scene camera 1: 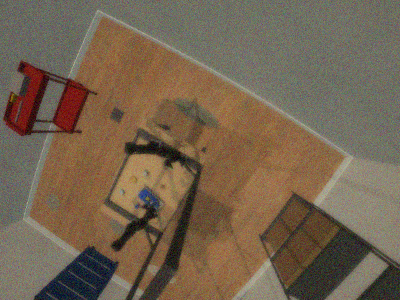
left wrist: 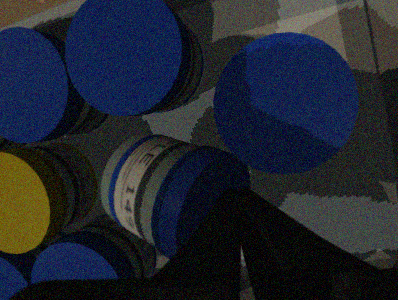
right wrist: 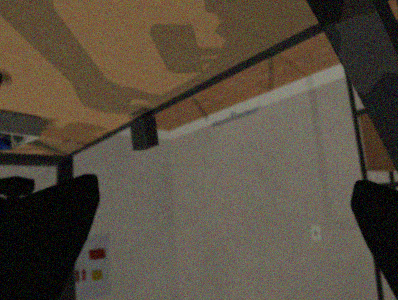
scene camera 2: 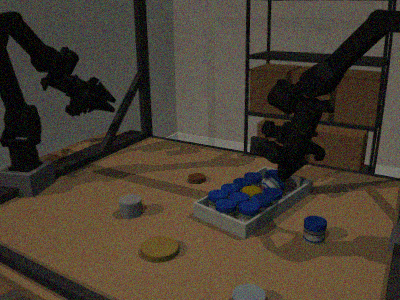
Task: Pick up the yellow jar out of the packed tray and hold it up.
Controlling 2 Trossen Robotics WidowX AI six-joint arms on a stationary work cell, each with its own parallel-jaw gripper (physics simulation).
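Observation:
The yellow jar stands in the white tray, packed among several blue-lidded jars. One blue-lidded jar beside it is tipped over at a slant, its label showing and its lid toward my left fingertips. Another blue-lidded jar is at the upper right in the left wrist view. My left gripper is shut and empty, pointing down into the tray, its tips at the tipped jar's lid; whether they touch it is unclear. My right gripper is open and empty, raised away from the tray.
A loose blue-lidded jar stands outside the tray. A grey cylinder, a flat yellow disc, a small brown disc and a pale round piece are on the table. A dark frame post rises behind.

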